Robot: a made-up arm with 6 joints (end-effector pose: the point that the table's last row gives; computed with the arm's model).
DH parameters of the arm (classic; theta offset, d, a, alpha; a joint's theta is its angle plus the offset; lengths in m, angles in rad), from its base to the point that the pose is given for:
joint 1: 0 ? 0 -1.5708
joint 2: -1.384 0 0.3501 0
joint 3: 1.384 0 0.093 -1.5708
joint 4: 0 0.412 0 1.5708
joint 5: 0 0 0.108 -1.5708
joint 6: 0 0.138 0 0
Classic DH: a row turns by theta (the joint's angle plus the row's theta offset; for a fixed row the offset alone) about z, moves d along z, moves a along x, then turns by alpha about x.
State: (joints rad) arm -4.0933 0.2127 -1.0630 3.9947 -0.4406 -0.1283
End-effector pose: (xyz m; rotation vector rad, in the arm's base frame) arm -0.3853 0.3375 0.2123 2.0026 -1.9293 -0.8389
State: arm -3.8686 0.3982 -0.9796 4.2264 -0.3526 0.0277
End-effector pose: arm -0.4535 0.2271 0.1044 1.7507 -2.0912 -0.4832
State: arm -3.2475 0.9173 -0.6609 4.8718 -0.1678 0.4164
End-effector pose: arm -0.3000 -0.0967 -0.1630 -1.2641 2.7284 -0.3938
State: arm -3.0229 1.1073 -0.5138 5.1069 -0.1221 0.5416
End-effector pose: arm -0.1391 -0.1319 -0.2062 -0.9227 2.4546 -0.3295
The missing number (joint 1, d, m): 0.221
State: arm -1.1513 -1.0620 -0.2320 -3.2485 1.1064 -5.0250
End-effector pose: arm 0.1400 -0.2942 0.4507 0.6527 0.3669 0.0916
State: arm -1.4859 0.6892 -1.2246 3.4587 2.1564 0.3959
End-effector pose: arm 0.0058 -0.7110 0.2111 0.5262 0.0909 -1.2976
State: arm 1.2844 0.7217 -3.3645 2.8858 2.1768 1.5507
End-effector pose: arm 0.0275 0.2501 0.9325 -0.6419 -2.0768 1.8897
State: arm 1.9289 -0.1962 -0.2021 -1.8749 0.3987 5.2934
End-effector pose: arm -0.1445 0.2610 0.0662 -1.8040 1.7995 0.3794
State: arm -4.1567 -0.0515 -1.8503 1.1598 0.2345 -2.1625
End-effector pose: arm -0.2322 0.5007 0.8691 0.2046 -1.5091 -1.5394
